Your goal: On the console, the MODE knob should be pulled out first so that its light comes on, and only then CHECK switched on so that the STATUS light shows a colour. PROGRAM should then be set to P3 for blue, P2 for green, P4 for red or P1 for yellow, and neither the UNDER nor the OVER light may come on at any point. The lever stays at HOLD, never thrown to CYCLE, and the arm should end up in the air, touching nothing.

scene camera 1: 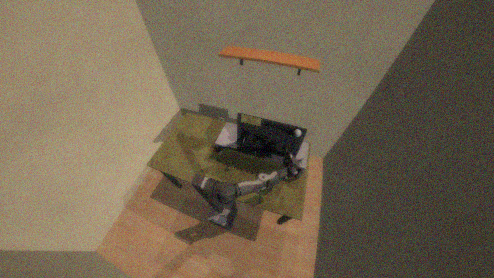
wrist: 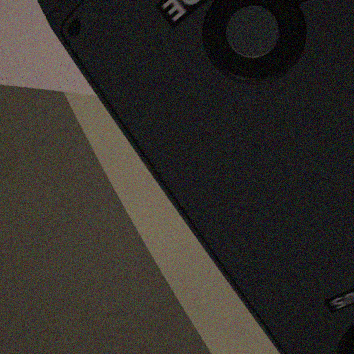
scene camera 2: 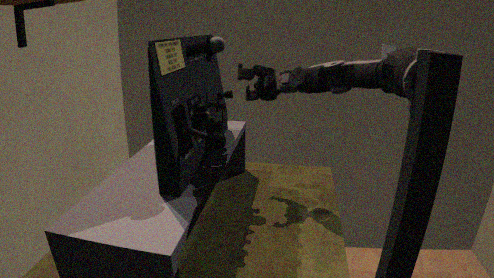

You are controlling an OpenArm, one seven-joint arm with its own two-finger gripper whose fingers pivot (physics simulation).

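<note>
The dark console [scene camera 1: 265, 136] [scene camera 2: 170, 100] stands upright. The MODE knob [scene camera 2: 227, 94] [wrist: 252, 31] is a dark round knob with a grey cap; it stands out from the panel, with part of its label [wrist: 181, 7] in the wrist view. I cannot tell how far out it is. My gripper [scene camera 1: 294, 158] [scene camera 2: 245, 83] is open and empty, in the air in front of the panel near the MODE knob, with a gap to it in scene camera 2. Its fingers do not show in the wrist view. CHECK, PROGRAM and the lever's position are too dark to tell. No lit light shows.
A yellow note [scene camera 1: 251, 120] [scene camera 2: 170, 57] is on the panel's upper left. A pale ball [scene camera 1: 298, 132] [scene camera 2: 217, 44] sticks out at its upper right. The console stands on a pale plinth [scene camera 2: 110, 187] on a green table [scene camera 1: 192, 130] [scene camera 2: 300, 180]. An orange shelf [scene camera 1: 270, 57] hangs above.
</note>
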